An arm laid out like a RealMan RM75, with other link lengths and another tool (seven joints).
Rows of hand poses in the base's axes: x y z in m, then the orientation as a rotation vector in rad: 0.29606, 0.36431, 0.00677, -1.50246, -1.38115, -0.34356; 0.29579, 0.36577, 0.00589, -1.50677, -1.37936, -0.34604; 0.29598, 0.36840, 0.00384, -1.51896, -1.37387, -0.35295; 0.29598, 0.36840, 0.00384, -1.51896, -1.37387, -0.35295; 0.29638, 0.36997, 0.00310, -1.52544, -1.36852, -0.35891; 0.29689, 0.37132, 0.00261, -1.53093, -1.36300, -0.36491; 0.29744, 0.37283, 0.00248, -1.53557, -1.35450, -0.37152; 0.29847, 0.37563, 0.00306, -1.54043, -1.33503, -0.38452; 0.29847, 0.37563, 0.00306, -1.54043, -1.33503, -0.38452; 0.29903, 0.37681, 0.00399, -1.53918, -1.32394, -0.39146; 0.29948, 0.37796, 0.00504, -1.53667, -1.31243, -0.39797; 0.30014, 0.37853, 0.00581, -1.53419, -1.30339, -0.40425; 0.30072, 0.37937, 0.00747, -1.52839, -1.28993, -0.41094; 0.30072, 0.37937, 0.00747, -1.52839, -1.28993, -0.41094; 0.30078, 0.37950, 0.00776, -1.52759, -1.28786, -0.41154; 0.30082, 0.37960, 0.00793, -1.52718, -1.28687, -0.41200; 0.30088, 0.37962, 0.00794, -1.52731, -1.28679, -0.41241; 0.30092, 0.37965, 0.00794, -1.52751, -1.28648, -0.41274
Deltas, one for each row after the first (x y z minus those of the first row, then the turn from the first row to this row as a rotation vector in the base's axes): -0.00027, 0.00146, -0.00088, -0.00142, -0.00092, -0.00426; -0.00008, 0.00409, -0.00293, -0.00532, -0.00319, -0.01644; -0.00008, 0.00409, -0.00293, -0.00532, -0.00319, -0.01644; 0.00032, 0.00566, -0.00367, -0.00554, -0.00411, -0.02502; 0.00083, 0.00701, -0.00416, -0.00496, -0.00478, -0.03316; 0.00138, 0.00852, -0.00429, -0.00237, -0.00369, -0.04248; 0.00241, 0.01132, -0.00371, 0.00685, 0.00097, -0.05982; 0.00241, 0.01132, -0.00371, 0.00685, 0.00097, -0.05982; 0.00297, 0.01250, -0.00278, 0.01484, 0.00452, -0.06736; 0.00342, 0.01365, -0.00173, 0.02374, 0.00880, -0.07425; 0.00408, 0.01422, -0.00096, 0.03155, 0.01154, -0.07993; 0.00466, 0.01506, 0.00070, 0.04368, 0.01752, -0.08610; 0.00466, 0.01506, 0.00070, 0.04368, 0.01752, -0.08610; 0.00472, 0.01519, 0.00099, 0.04531, 0.01867, -0.08692; 0.00476, 0.01529, 0.00116, 0.04618, 0.01913, -0.08737; 0.00482, 0.01531, 0.00117, 0.04628, 0.01891, -0.08766; 0.00486, 0.01534, 0.00117, 0.04638, 0.01889, -0.08806
